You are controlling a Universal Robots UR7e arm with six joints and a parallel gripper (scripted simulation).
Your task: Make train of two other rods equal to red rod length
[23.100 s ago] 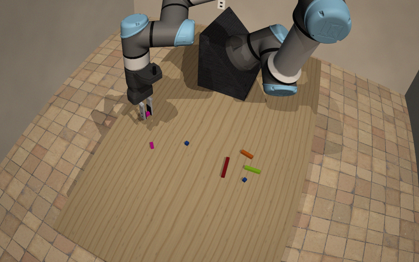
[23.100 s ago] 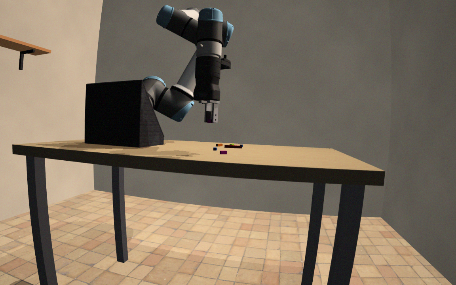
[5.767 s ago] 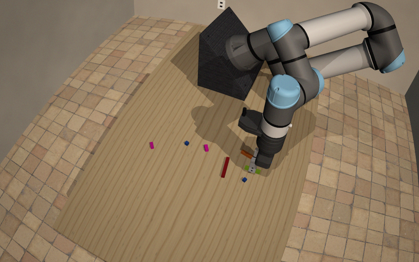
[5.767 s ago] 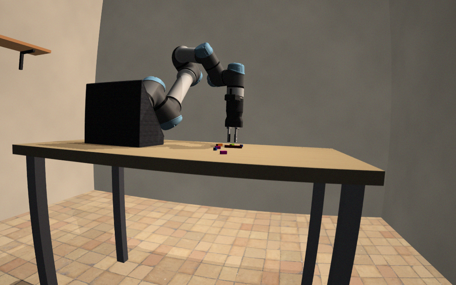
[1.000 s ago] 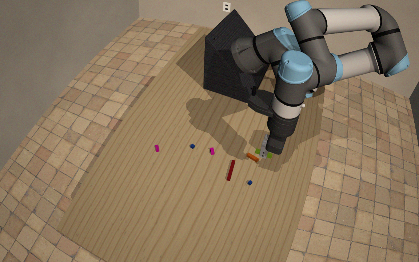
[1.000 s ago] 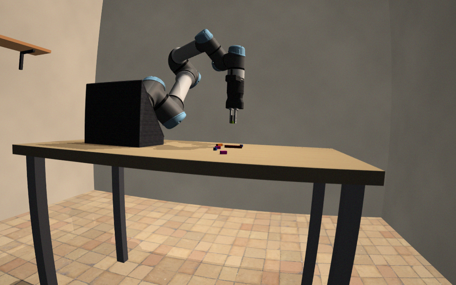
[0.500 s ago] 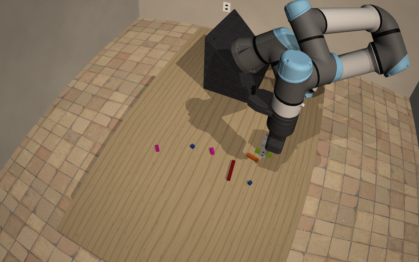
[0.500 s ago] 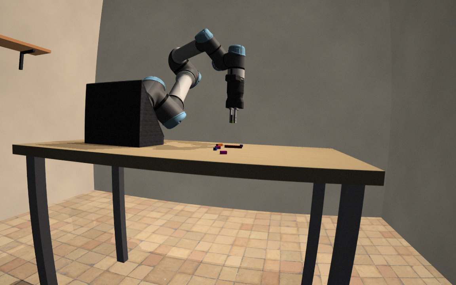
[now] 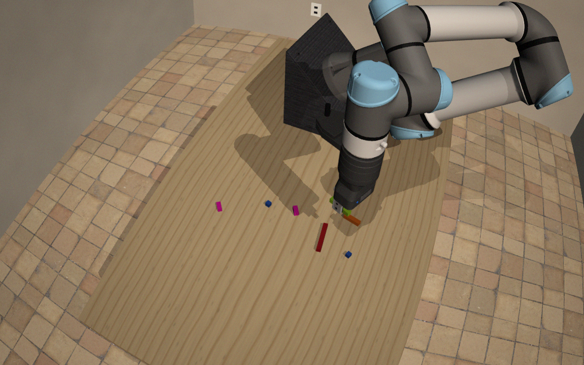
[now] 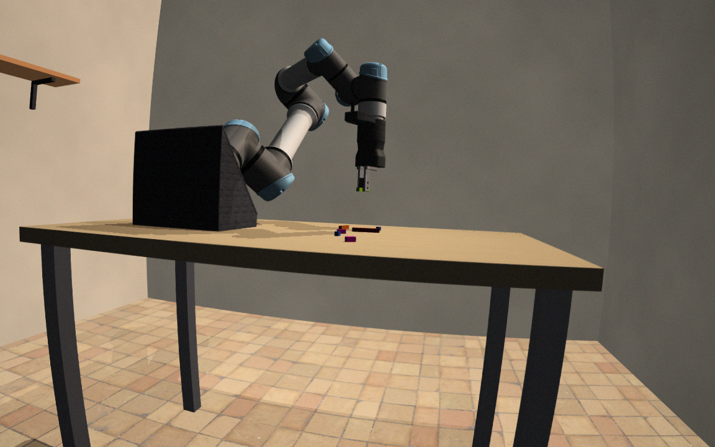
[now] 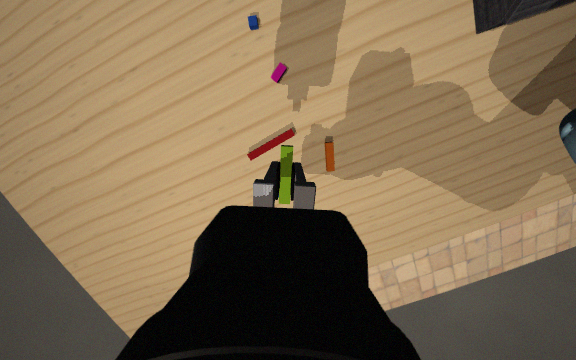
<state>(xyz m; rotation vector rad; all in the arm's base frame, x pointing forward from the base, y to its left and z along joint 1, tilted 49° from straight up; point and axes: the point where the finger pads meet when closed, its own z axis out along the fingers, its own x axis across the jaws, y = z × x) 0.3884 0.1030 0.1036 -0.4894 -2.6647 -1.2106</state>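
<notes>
My hand is 120 mm above the red rod, 20 mm to the left of it and 20 mm short of it. Round my hand: orange rod (120 mm below, 60 mm behind, 20 mm to the left); then lime rod (10 mm below).
</notes>
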